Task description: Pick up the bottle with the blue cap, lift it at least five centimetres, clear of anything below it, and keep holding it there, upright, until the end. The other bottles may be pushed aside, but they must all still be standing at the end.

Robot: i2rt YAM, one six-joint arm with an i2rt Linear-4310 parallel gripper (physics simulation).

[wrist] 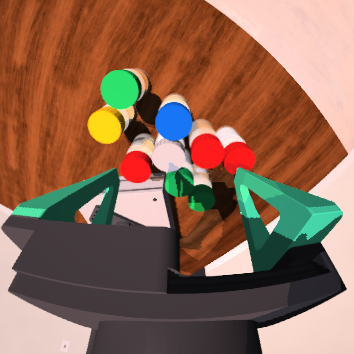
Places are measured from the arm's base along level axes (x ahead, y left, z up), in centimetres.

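Pixels of known places: gripper, fingertip midpoint: (176, 174).
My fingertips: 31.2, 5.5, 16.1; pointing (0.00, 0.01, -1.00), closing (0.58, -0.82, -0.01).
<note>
Ahead of a thing's pixels: the offset from my fingertips to its middle, as dx, dy, dz. Level surfaces: height alone.
The bottle with the blue cap {-0.4, +0.4, -18.2} (173, 121) stands upright on the wooden table, near the middle of the wrist view. A bottle with a white cap {-5.7, -2.2, -18.2} (169, 155) stands close to it, on the side nearer the gripper, and a red-capped bottle {-1.4, -7.1, -18.2} (207, 151) stands at its lower right. My gripper (176, 174) is open, with its two green fingers wide apart and no bottle held between them. The blue cap shows beyond the fingertips, between their two lines. The lower part of the blue-capped bottle is hidden under its cap.
A green-capped bottle {-0.6, +9.3, -18.2} (120, 89) and a yellow-capped bottle {-6.8, +8.9, -18.2} (106, 125) stand at the upper left. More red-capped bottles {-11.1, +1.1, -18.2} (136, 167) {+0.8, -12.5, -18.2} (239, 157) stand on both sides. Two dark green caps {-9.4, -7.1, -14.2} (179, 181) {-10.3, -13.2, -14.2} (201, 198) show between the fingers. The robot's pale base (142, 200) shows behind the left finger. The round table {dz -23.5} (55, 65) has a curved edge at right.
</note>
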